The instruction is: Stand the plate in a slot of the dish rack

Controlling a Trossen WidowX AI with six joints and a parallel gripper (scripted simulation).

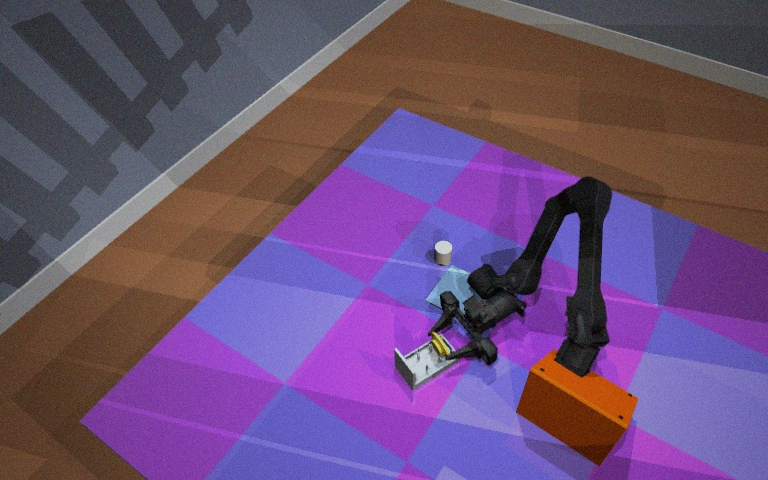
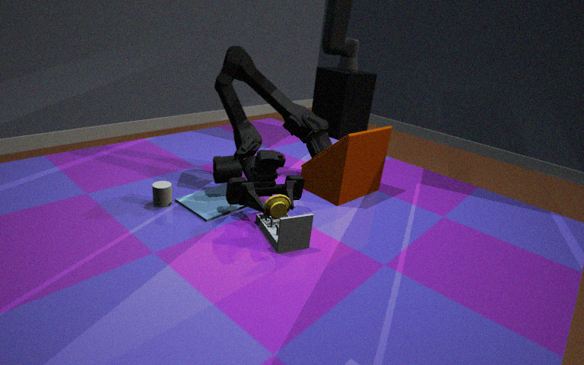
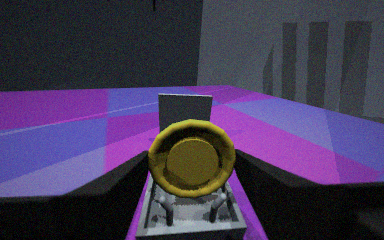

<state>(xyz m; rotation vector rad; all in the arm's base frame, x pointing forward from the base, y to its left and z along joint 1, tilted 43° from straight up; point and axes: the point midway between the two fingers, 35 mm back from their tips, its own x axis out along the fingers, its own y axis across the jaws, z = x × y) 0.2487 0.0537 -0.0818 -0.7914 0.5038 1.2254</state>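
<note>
My gripper tip is now 10 mm short of the grey dish rack, 20 mm to the right of it and 30 mm above it. Also, from my gripper tip: blue spoon: 50 mm behind, 240 mm to the right, 50 mm below; yellow plate: 10 mm to the right; cup: 170 mm ahead, 230 mm to the right, 30 mm below.
</note>
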